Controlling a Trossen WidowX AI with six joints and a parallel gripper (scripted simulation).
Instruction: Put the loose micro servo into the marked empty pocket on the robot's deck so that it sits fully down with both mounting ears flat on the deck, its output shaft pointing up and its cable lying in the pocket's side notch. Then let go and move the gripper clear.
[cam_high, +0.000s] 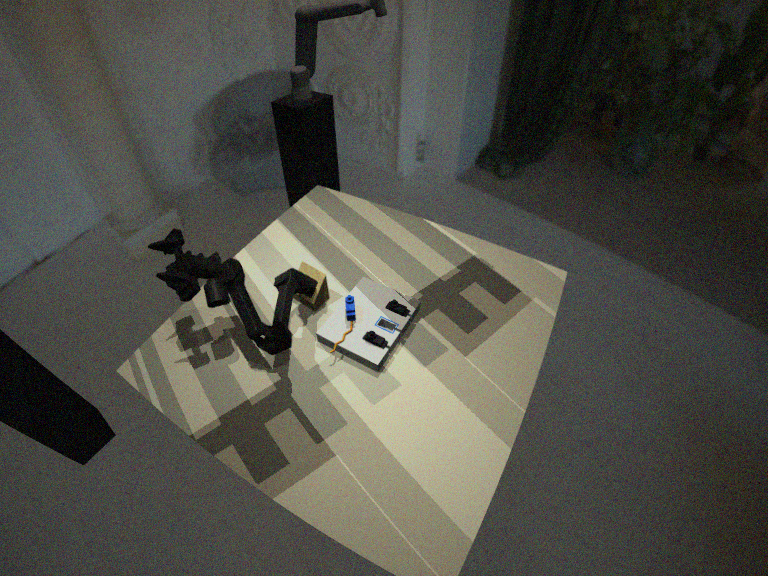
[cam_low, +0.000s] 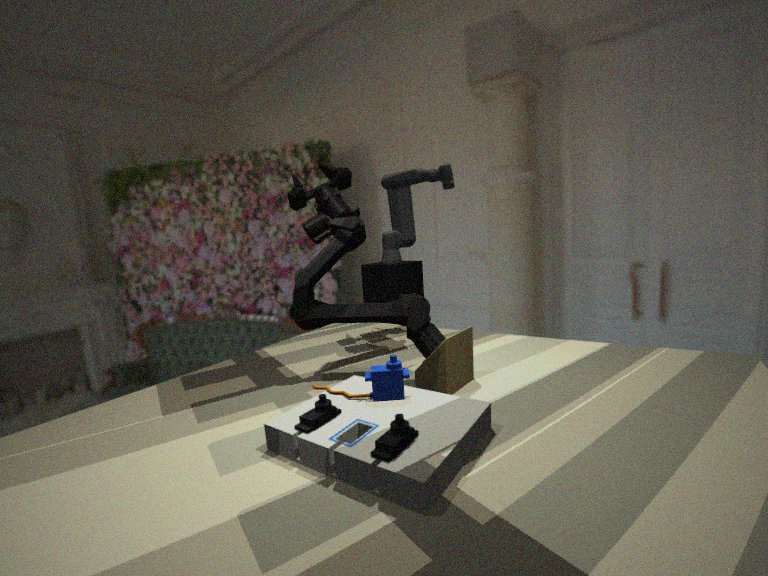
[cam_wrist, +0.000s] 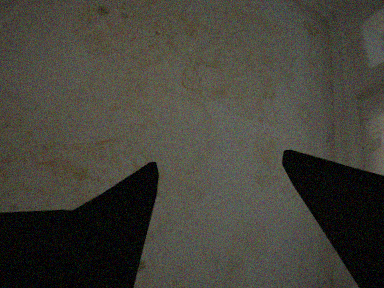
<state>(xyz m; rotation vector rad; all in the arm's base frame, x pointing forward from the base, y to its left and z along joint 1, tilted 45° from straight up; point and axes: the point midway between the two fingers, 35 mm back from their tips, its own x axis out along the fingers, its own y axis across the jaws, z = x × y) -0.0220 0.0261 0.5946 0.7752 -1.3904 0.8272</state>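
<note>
Right now my gripper tip is 520 mm above the white deck, 460 mm to the right of it and 230 mm short of it.
</note>
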